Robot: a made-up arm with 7 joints. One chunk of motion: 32 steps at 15 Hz.
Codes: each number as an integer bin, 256 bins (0 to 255) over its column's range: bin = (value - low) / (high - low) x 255, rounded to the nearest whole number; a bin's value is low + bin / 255 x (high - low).
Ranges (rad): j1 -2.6..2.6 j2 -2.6..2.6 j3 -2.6..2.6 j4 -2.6..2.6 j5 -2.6..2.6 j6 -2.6..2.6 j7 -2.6..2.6
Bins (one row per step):
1: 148 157 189 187 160 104 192
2: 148 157 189 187 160 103 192
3: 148 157 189 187 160 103 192
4: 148 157 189 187 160 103 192
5: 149 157 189 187 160 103 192
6: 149 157 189 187 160 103 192
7: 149 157 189 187 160 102 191
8: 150 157 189 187 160 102 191
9: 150 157 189 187 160 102 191
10: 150 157 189 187 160 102 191
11: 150 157 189 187 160 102 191
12: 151 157 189 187 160 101 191
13: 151 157 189 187 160 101 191
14: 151 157 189 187 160 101 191
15: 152 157 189 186 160 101 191
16: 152 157 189 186 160 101 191
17: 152 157 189 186 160 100 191
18: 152 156 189 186 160 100 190
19: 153 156 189 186 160 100 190
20: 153 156 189 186 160 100 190
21: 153 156 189 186 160 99 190
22: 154 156 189 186 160 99 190
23: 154 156 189 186 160 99 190
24: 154 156 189 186 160 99 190
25: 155 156 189 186 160 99 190
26: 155 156 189 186 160 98 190
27: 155 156 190 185 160 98 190
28: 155 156 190 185 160 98 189
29: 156 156 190 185 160 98 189
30: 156 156 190 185 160 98 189
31: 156 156 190 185 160 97 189
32: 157 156 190 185 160 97 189
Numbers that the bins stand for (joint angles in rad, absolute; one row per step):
1: 0.4180 0.6016 1.2541 1.2133 0.6627 -0.4792 1.3153
2: 0.4180 0.6016 1.2541 1.2133 0.6627 -0.4996 1.3153
3: 0.4180 0.6016 1.2541 1.2133 0.6627 -0.4996 1.3153
4: 0.4180 0.6016 1.2541 1.2133 0.6627 -0.4996 1.3153
5: 0.4384 0.6016 1.2541 1.2133 0.6627 -0.4996 1.3153
6: 0.4384 0.6016 1.2541 1.2133 0.6627 -0.4996 1.3153
7: 0.4384 0.6016 1.2541 1.2133 0.6627 -0.5200 1.2949
8: 0.4588 0.6016 1.2541 1.2133 0.6627 -0.5200 1.2949
9: 0.4588 0.6016 1.2541 1.2133 0.6627 -0.5200 1.2949
10: 0.4588 0.6016 1.2541 1.2133 0.6627 -0.5200 1.2949
11: 0.4588 0.6016 1.2541 1.2133 0.6627 -0.5200 1.2949
12: 0.4792 0.6016 1.2541 1.2133 0.6627 -0.5404 1.2949
13: 0.4792 0.6016 1.2541 1.2133 0.6627 -0.5404 1.2949
14: 0.4792 0.6016 1.2541 1.2133 0.6627 -0.5404 1.2949
15: 0.4996 0.6016 1.2541 1.1929 0.6627 -0.5404 1.2949
16: 0.4996 0.6016 1.2541 1.1929 0.6627 -0.5404 1.2949
17: 0.4996 0.6016 1.2541 1.1929 0.6627 -0.5608 1.2949
18: 0.4996 0.5812 1.2541 1.1929 0.6627 -0.5608 1.2745
19: 0.5200 0.5812 1.2541 1.1929 0.6627 -0.5608 1.2745
20: 0.5200 0.5812 1.2541 1.1929 0.6627 -0.5608 1.2745
21: 0.5200 0.5812 1.2541 1.1929 0.6627 -0.5812 1.2745
22: 0.5404 0.5812 1.2541 1.1929 0.6627 -0.5812 1.2745
23: 0.5404 0.5812 1.2541 1.1929 0.6627 -0.5812 1.2745
24: 0.5404 0.5812 1.2541 1.1929 0.6627 -0.5812 1.2745
25: 0.5608 0.5812 1.2541 1.1929 0.6627 -0.5812 1.2745
26: 0.5608 0.5812 1.2541 1.1929 0.6627 -0.6016 1.2745
27: 0.5608 0.5812 1.2745 1.1725 0.6627 -0.6016 1.2745
28: 0.5608 0.5812 1.2745 1.1725 0.6627 -0.6016 1.2541
29: 0.5812 0.5812 1.2745 1.1725 0.6627 -0.6016 1.2541
30: 0.5812 0.5812 1.2745 1.1725 0.6627 -0.6016 1.2541
31: 0.5812 0.5812 1.2745 1.1725 0.6627 -0.6220 1.2541
32: 0.6016 0.5812 1.2745 1.1725 0.6627 -0.6220 1.2541

